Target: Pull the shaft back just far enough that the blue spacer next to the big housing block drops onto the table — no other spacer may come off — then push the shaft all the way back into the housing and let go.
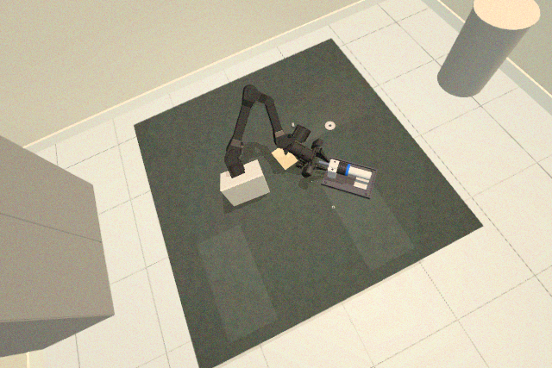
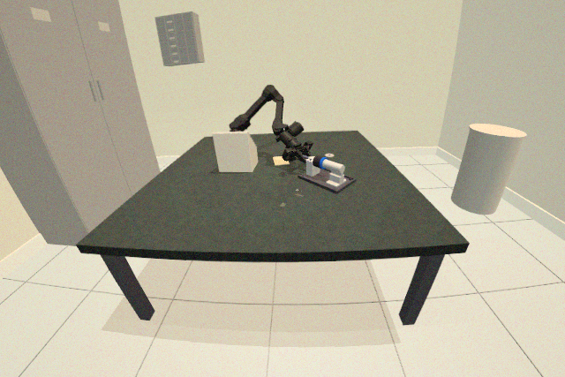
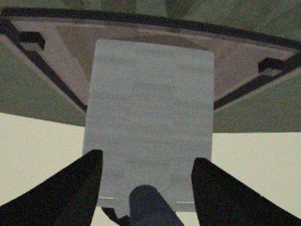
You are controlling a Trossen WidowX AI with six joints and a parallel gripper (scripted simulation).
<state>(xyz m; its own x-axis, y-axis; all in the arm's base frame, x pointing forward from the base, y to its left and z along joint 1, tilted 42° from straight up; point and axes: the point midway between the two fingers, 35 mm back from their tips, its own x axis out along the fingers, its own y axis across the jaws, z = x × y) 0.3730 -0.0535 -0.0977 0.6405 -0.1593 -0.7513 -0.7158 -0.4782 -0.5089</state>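
The dark spacer is 40 mm ahead of my gripper tip, 40 mm to the right of it and 20 mm above it. The rest, counted from my gripper tip: tiny loose part 60 mm behind, 170 mm to the right, 60 mm below; then blue spacer 60 mm ahead, 70 mm to the right, 20 mm above; then shaft 20 mm ahead, 20 mm to the right, 20 mm above.
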